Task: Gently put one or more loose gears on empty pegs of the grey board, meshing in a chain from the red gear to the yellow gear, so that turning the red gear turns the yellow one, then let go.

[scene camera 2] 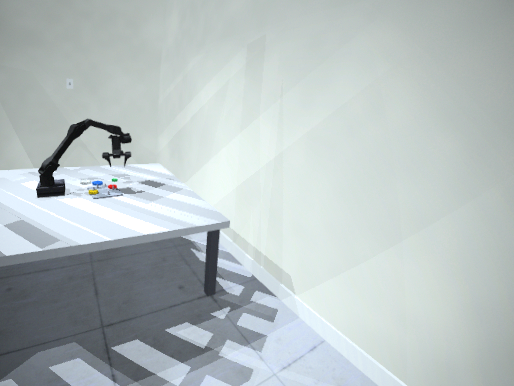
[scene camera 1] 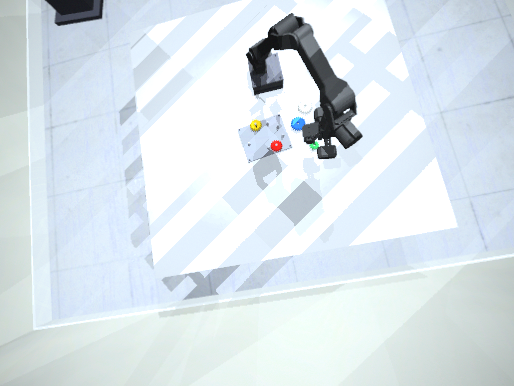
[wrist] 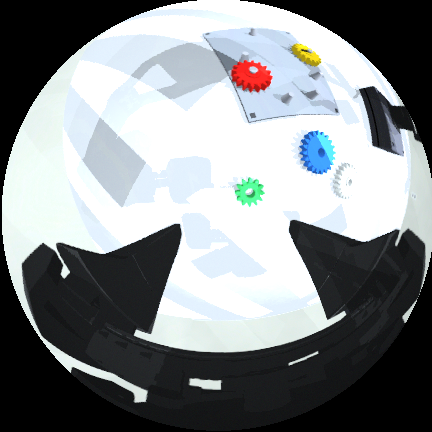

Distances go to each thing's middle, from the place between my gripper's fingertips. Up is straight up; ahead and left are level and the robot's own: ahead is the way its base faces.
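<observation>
Positions relative to my hand: blue gear [wrist: 317, 162], 90 mm below, 130 mm behind, 70 mm to the right; grey board [scene camera 1: 260, 140], 100 mm below, 220 mm to the right, 80 mm behind; red gear [wrist: 240, 73], 80 mm below, 170 mm to the right, 30 mm behind.
</observation>
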